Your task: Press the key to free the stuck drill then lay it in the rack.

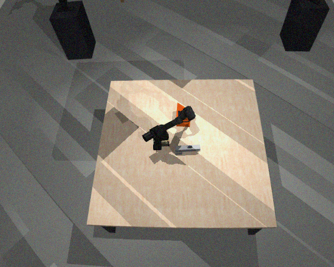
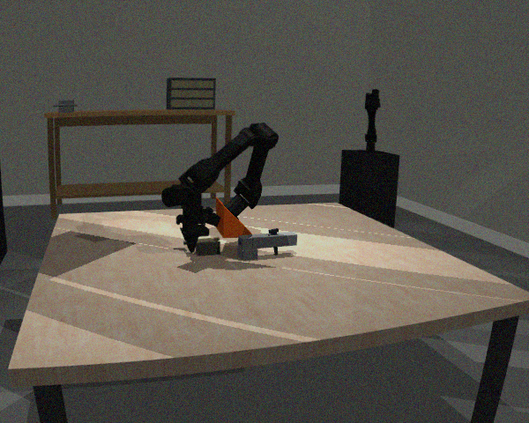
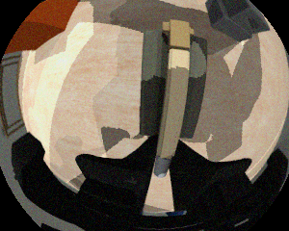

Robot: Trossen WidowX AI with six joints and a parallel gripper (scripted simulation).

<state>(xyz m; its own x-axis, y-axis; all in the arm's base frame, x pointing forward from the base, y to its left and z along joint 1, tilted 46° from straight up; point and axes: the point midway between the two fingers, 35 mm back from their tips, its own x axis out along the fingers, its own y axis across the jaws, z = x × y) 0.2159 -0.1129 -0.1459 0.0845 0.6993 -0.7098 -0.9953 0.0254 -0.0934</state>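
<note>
The dark box lies 50 mm to the left of my gripper tip and 10 mm above it. From my gripper tip the other things lie so: grey block (60 mm ahead, 220 mm to the left, 30 mm above); then black key (60 mm ahead, 250 mm to the left, 40 mm above).
</note>
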